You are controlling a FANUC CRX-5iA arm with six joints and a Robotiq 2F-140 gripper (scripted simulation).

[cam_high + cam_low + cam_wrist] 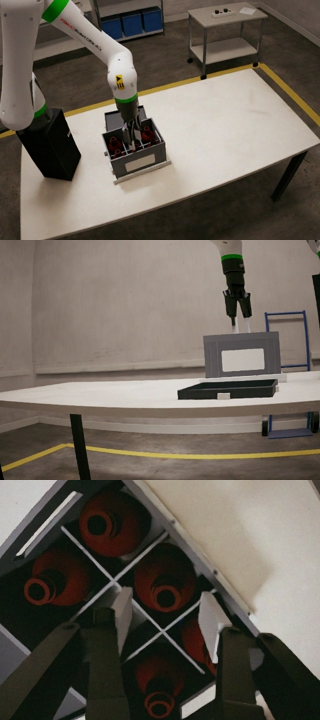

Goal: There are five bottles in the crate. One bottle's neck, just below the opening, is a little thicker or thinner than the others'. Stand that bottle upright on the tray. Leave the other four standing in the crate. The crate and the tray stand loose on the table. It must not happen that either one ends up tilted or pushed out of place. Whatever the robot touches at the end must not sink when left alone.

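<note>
The crate is 130 mm below my hand and 50 mm to the left of it. The rest, counted from my hand: dark tray (330 mm to the left, 200 mm below, 60 mm ahead); bottle (120 mm below, 100 mm to the left, 80 mm behind).
</note>
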